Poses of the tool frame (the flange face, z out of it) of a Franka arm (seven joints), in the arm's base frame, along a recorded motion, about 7 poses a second.
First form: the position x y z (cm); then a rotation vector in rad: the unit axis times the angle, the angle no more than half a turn.
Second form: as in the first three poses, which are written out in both.
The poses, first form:
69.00 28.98 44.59 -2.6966 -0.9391 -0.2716
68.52 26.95 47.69 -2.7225 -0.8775 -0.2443
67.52 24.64 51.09 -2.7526 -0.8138 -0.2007
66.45 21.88 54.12 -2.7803 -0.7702 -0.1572
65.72 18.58 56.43 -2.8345 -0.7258 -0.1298
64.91 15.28 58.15 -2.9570 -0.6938 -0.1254
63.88 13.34 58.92 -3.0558 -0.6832 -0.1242
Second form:
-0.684 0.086 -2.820 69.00 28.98 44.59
-0.636 0.077 -2.831 68.52 26.95 47.69
-0.583 0.057 -2.848 67.52 24.64 51.09
-0.545 0.037 -2.869 66.45 21.88 54.12
-0.505 0.032 -2.913 65.72 18.58 56.43
-0.464 0.057 -3.024 64.91 15.28 58.15
-0.441 0.076 -3.117 63.88 13.34 58.92

